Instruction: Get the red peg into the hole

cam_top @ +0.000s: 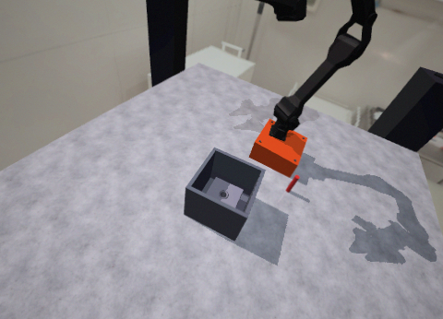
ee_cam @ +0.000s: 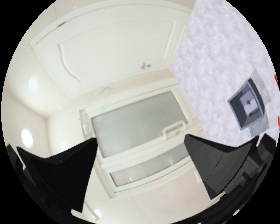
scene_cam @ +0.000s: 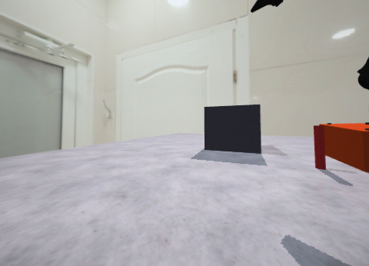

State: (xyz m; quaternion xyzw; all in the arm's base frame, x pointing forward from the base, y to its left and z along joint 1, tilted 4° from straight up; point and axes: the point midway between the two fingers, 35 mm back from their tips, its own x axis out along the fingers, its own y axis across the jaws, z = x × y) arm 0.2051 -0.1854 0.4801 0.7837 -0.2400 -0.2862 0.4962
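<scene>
My gripper tip is 520 mm above the red peg, 270 mm to the right of it and 60 mm past it. The rest, counted from my gripper tip: grey plate 510 mm below, 80 mm ahead, 70 mm to the left.
</scene>
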